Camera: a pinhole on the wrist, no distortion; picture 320 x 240 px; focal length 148.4 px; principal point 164.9 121.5 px. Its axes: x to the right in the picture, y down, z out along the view. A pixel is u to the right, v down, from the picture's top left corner.
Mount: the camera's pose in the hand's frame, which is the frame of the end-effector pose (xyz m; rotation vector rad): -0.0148 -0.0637 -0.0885 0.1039 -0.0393 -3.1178
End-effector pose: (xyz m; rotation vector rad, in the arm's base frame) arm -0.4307 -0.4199 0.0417 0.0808 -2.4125 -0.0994
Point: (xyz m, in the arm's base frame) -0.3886 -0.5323 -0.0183
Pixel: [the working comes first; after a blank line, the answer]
In the camera's frame: 0.0411 0.0567 0.1011

225 205
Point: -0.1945 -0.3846 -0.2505
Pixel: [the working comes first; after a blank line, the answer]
In the camera's frame: 0.3451 -0.0676 0.1759

outside the picture
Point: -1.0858 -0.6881 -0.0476
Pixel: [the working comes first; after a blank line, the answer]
In the camera's frame: -0.5004 0.2159 0.5401

27 181
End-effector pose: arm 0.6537 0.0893 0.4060 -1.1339 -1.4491 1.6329
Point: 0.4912 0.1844 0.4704
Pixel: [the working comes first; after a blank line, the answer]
In the camera's frame: -0.1664 0.0338 0.1876

33 148
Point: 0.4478 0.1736 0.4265
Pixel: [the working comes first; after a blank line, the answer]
In the camera's frame: -0.1854 -0.0069 0.2313

46 117
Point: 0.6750 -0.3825 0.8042
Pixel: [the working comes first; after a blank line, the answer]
In the camera's frame: 0.4744 0.2480 0.2879

outside the picture
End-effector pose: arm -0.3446 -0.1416 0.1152 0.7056 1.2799 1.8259
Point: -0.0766 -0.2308 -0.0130
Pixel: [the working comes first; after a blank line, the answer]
In the camera's frame: 0.1938 0.1169 0.2228

294 199
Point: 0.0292 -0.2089 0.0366
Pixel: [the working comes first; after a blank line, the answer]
In the camera's frame: 0.2245 0.1062 0.3371

264 168
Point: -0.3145 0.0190 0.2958
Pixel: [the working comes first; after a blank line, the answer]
In the camera's frame: -0.1556 -0.1856 0.2500

73 11
